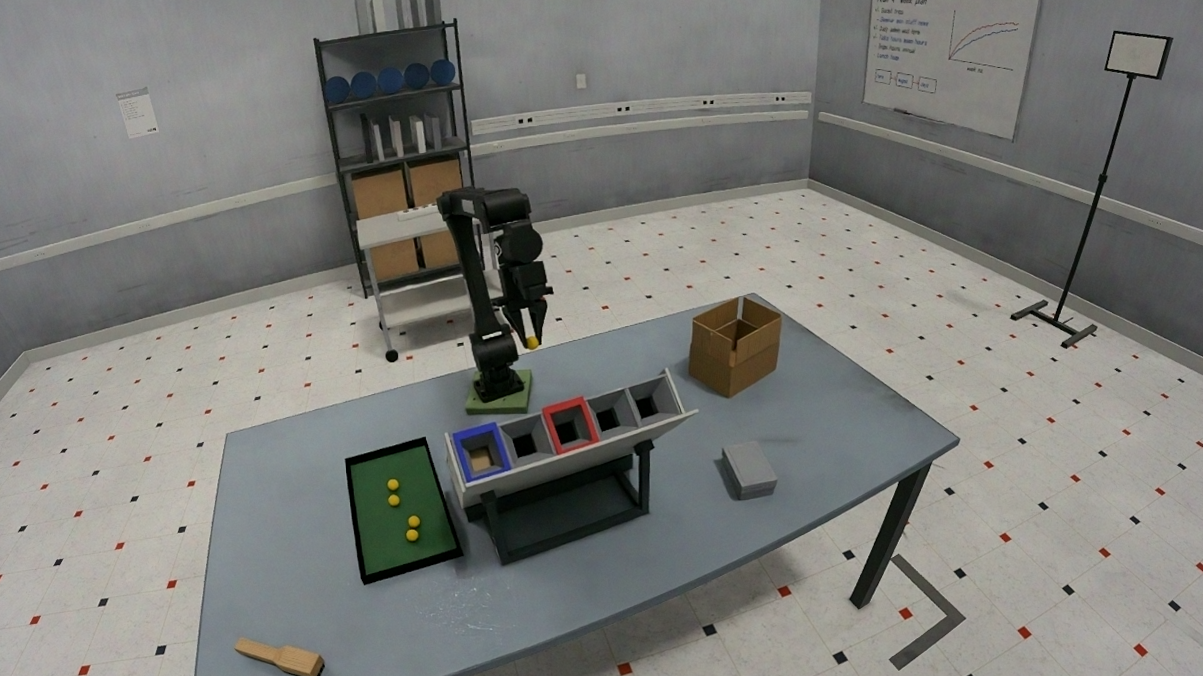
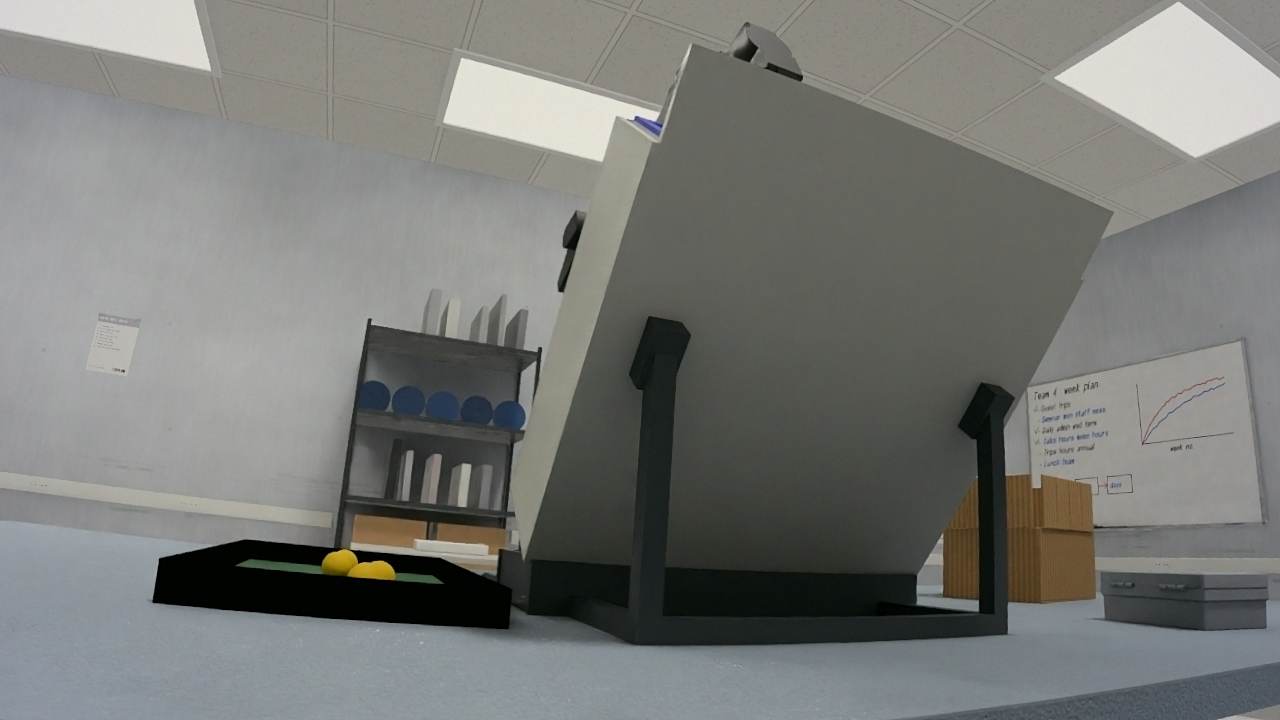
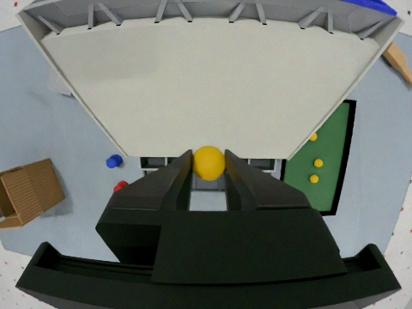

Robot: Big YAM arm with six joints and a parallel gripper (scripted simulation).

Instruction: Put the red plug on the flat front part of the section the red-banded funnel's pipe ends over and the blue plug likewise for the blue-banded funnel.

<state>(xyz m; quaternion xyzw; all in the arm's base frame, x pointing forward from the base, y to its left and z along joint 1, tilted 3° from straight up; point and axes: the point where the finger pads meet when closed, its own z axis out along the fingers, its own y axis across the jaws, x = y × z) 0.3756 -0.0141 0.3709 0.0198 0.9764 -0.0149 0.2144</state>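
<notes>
My hand is 180 mm short of the red band, 60 mm above it and 10 mm to the left of it. From my hand the other things lie so: blue band (170 mm ahead, 160 mm to the right, 60 mm below); then cover (170 mm below, 30 mm ahead); then green tray (370 mm below, 320 mm to the right, 110 mm behind).
</notes>
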